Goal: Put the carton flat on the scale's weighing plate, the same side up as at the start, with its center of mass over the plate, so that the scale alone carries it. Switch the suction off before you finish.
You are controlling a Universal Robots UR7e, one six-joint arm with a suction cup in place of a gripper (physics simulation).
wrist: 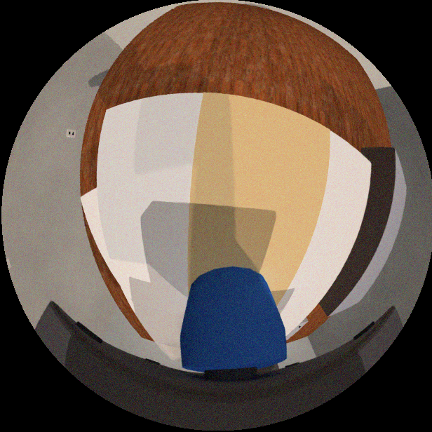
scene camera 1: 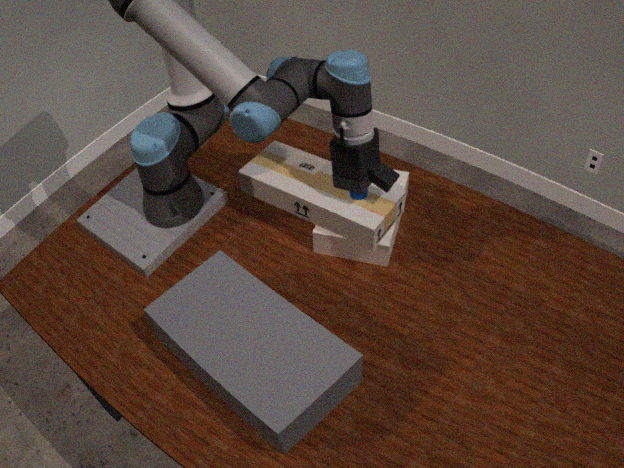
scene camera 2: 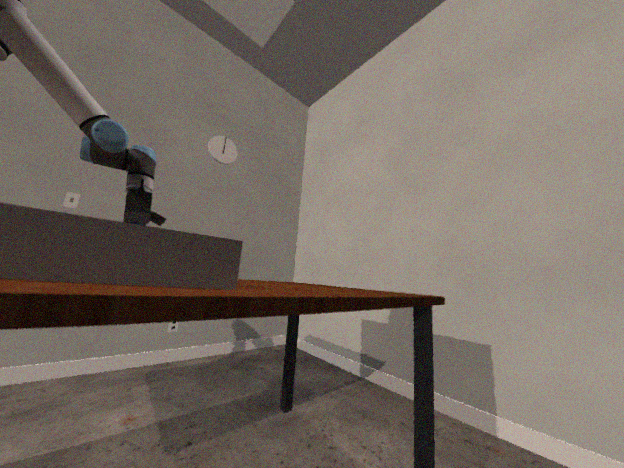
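Where they show: hand, its tool point: (scene camera 1: 359, 199); arm's base, origin of its link: (scene camera 1: 173, 204).
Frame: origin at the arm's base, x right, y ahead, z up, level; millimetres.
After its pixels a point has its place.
The white carton (scene camera 1: 282, 183) {x -94, y 264, z 101 mm} (wrist: 160, 150) with a tan tape strip lies about level, marked side arrows pointing up, across a smaller white box (scene camera 1: 335, 246) {x -77, y 397, z -1 mm} (wrist: 95, 220). Its left end overhangs in the air. The scale, a long grey block (scene camera 1: 252, 337) {x 225, y 417, z 65 mm} (scene camera 2: 151, 256) {x 329, y 412, z 16 mm} (wrist: 376, 270), stands apart, nearer scene camera 1; its top carries nothing. My gripper, a blue suction cup (scene camera 1: 358, 195) (wrist: 232, 280), is pressed against the carton's top on the tape, near the right end, and appears to hold it. In scene camera 2 the scale hides the carton and the cup's tip.
The arm's grey base plate (scene camera 1: 115, 216) {x 106, y -112, z 0 mm} is on the wooden table (scene camera 1: 478, 327) {x -55, y 742, z -33 mm} (scene camera 2: 302, 292) {x 395, y 702, z -33 mm}, left of the carton and behind the scale. The walls (scene camera 1: 478, 75) rise behind the table. The table's front left edge runs close beside the scale.
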